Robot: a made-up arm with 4 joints. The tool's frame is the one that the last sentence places.
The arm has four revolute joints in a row. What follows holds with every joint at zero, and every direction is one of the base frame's. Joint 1 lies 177 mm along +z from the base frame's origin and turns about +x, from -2.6 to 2.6 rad. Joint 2 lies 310 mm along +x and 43 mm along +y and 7 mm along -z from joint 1 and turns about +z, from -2.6 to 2.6 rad. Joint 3 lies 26 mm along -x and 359 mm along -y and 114 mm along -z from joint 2 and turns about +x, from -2.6 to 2.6 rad. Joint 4 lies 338 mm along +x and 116 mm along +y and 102 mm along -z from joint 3 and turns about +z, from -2.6 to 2.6 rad. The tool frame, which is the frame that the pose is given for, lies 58 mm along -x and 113 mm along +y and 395 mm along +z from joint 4; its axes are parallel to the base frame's.
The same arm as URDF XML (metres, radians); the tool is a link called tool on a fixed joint. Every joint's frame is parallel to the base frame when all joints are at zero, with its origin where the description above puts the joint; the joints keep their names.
<robot name="arm">
  <joint name="tool_fixed" type="fixed">
    <parent link="link4"/>
    <child link="tool"/>
    <origin xyz="-0.058 0.113 0.395"/>
  </joint>
  <joint name="joint 4" type="revolute">
    <parent link="link3"/>
    <child link="link4"/>
    <origin xyz="0.338 0.116 -0.102"/>
    <axis xyz="0 0 1"/>
    <limit lower="-2.6" upper="2.6"/>
  </joint>
  <joint name="joint 3" type="revolute">
    <parent link="link2"/>
    <child link="link3"/>
    <origin xyz="-0.026 -0.359 -0.114"/>
    <axis xyz="1 0 0"/>
    <limit lower="-2.6" upper="2.6"/>
  </joint>
  <joint name="joint 2" type="revolute">
    <parent link="link1"/>
    <child link="link2"/>
    <origin xyz="0.31 0.043 -0.007"/>
    <axis xyz="0 0 1"/>
    <limit lower="-2.6" upper="2.6"/>
  </joint>
  <joint name="joint 1" type="revolute">
    <parent link="base"/>
    <child link="link1"/>
    <origin xyz="0 0 0.177"/>
    <axis xyz="1 0 0"/>
    <limit lower="-2.6" upper="2.6"/>
  </joint>
  <link name="base"/>
  <link name="link1"/>
  <link name="link2"/>
  <link name="link3"/>
  <link name="link4"/>
  <link name="tool"/>
</robot>

